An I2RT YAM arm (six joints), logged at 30 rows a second.
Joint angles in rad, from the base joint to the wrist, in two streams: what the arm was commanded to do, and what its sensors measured. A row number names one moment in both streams.
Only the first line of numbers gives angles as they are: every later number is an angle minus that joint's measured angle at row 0.
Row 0, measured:
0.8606 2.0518 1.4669 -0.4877 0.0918 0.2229
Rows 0 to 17, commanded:
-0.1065 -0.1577 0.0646 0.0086 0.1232 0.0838
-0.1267 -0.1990 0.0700 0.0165 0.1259 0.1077
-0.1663 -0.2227 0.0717 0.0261 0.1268 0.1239
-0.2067 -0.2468 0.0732 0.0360 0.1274 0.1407
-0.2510 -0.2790 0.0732 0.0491 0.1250 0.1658
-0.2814 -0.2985 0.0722 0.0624 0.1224 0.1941
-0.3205 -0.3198 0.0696 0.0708 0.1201 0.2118
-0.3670 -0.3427 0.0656 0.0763 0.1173 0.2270
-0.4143 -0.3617 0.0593 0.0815 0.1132 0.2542
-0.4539 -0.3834 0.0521 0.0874 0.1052 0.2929
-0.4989 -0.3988 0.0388 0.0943 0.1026 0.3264
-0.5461 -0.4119 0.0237 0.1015 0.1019 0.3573
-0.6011 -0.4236 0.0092 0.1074 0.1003 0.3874
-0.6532 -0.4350 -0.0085 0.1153 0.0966 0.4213
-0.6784 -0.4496 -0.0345 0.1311 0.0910 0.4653
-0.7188 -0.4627 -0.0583 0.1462 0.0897 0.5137
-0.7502 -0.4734 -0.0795 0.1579 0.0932 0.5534
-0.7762 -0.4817 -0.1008 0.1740 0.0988 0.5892
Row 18, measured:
-0.6907 -0.4299 -0.0265 0.1219 0.0785 0.3817
